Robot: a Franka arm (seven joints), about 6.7 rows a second.
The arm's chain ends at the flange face. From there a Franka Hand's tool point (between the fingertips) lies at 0.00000 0.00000 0.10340 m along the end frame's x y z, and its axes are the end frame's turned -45 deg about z.
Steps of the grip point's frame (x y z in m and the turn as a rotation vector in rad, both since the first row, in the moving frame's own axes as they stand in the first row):
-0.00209, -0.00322, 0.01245, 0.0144, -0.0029, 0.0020
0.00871, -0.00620, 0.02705, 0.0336, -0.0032, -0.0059
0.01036, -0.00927, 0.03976, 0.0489, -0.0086, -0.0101
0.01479, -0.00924, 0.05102, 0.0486, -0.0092, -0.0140
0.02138, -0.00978, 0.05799, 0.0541, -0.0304, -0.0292
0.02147, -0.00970, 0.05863, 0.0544, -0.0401, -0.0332
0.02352, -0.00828, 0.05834, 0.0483, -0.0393, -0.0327
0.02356, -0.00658, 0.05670, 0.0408, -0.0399, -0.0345
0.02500, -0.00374, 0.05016, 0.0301, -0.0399, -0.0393
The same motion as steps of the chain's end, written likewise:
-0.00249, 0.00004, 0.01246, 0.0081, -0.0122, 0.0020
0.00447, -0.00833, 0.02711, 0.0215, -0.0260, -0.0059
0.00499, -0.01096, 0.03989, 0.0285, -0.0407, -0.0101
0.00817, -0.01414, 0.05115, 0.0279, -0.0409, -0.0140
0.01440, -0.02039, 0.05819, 0.0168, -0.0598, -0.0292
0.01524, -0.02111, 0.05887, 0.0101, -0.0668, -0.0332
0.01719, -0.02193, 0.05854, 0.0064, -0.0619, -0.0327
0.01790, -0.02135, 0.05687, 0.0006, -0.0571, -0.0345
0.02013, -0.02114, 0.05029, -0.0069, -0.0495, -0.0393

